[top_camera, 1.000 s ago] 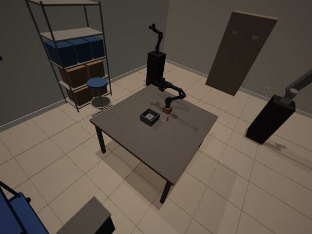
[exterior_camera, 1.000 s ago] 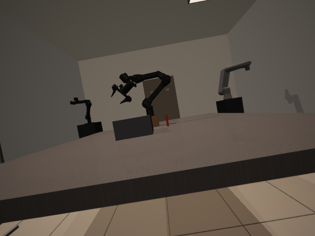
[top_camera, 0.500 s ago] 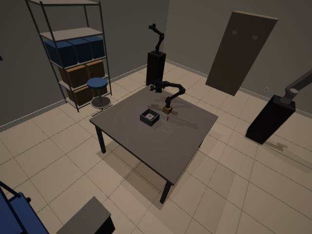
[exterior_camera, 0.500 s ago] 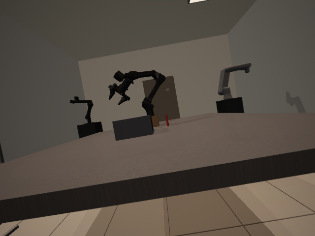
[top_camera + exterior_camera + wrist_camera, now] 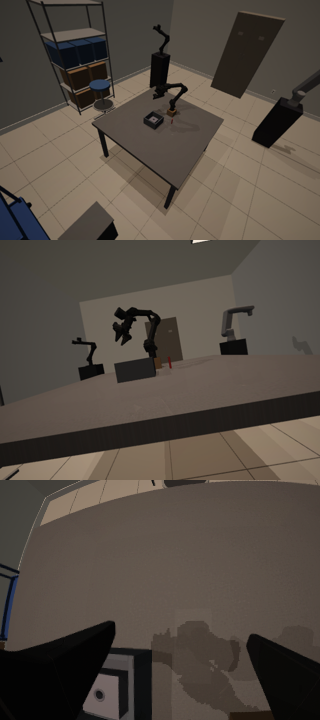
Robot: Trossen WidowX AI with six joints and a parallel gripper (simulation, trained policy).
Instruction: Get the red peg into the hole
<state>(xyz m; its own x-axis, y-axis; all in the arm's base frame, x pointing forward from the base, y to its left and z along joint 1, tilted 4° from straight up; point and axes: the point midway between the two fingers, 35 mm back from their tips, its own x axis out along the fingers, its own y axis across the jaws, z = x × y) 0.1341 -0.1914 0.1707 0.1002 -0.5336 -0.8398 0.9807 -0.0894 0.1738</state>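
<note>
My gripper tip is 33 cm to the right of the red peg, 19 cm above it and 3 cm short of it. From my gripper tip the other things lie so: dark box 20 cm below, 18 cm ahead, 13 cm to the left; pale square plate 18 cm below, 18 cm ahead, 13 cm to the left.
</note>
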